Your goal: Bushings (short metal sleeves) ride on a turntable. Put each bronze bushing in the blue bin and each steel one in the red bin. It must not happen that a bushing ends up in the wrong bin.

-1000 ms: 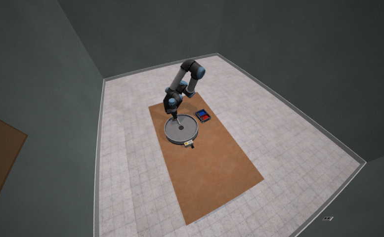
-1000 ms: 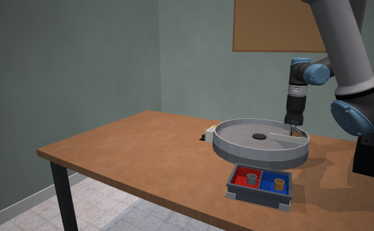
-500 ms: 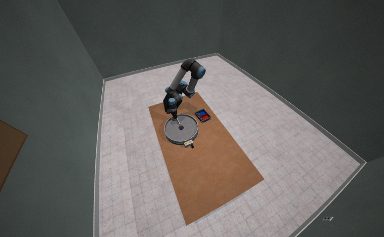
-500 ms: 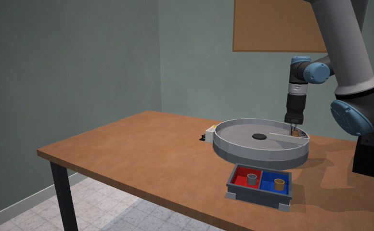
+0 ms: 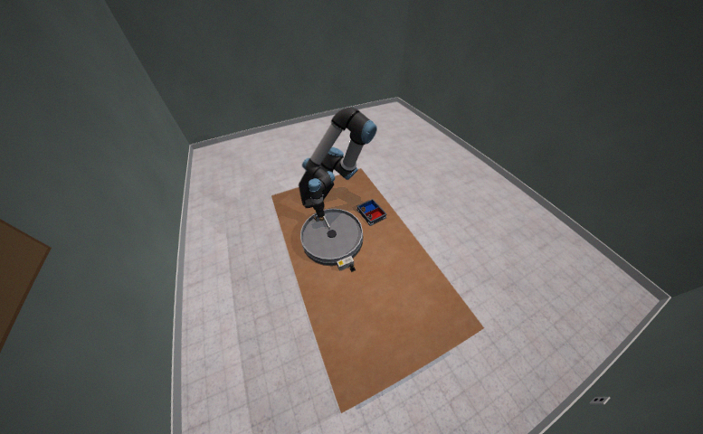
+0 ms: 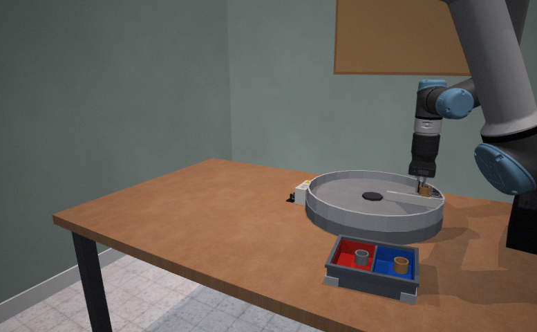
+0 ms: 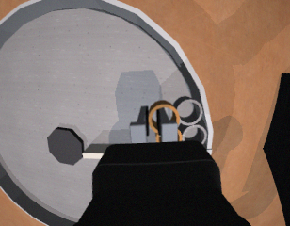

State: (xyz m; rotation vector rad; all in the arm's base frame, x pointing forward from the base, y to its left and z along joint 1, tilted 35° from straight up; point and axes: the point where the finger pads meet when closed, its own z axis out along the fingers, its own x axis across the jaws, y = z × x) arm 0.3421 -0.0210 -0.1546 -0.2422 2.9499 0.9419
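My hand is 1 cm past the bin, 41 cm to the right of it and 7 cm above it. Round my hand: grey turntable: 13 cm ahead, 7 cm to the left, 4 cm below.
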